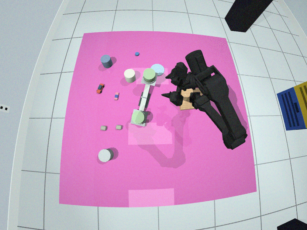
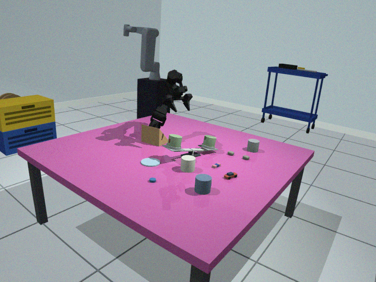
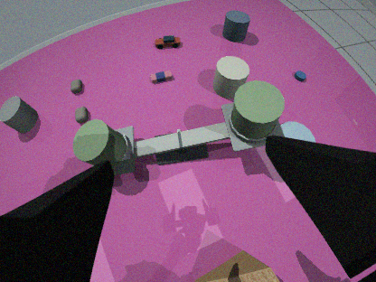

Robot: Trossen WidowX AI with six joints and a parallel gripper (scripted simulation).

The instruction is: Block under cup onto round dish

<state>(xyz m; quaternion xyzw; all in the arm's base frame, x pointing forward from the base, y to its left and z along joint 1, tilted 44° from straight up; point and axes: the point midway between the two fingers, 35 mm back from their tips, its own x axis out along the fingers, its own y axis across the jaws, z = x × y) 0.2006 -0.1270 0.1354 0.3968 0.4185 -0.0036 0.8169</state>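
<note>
Right now my gripper tip is 20 cm above the pale teal block, 13 cm short of it and 9 cm to the right of it. Also, from my gripper tip: cream cylinder 22 cm to the right, 20 cm below, 18 cm ahead; balance 20 cm below, 9 cm ahead, 3 cm to the right; pale blue round dish 25 cm to the right, 23 cm below, 2 cm behind.
</note>
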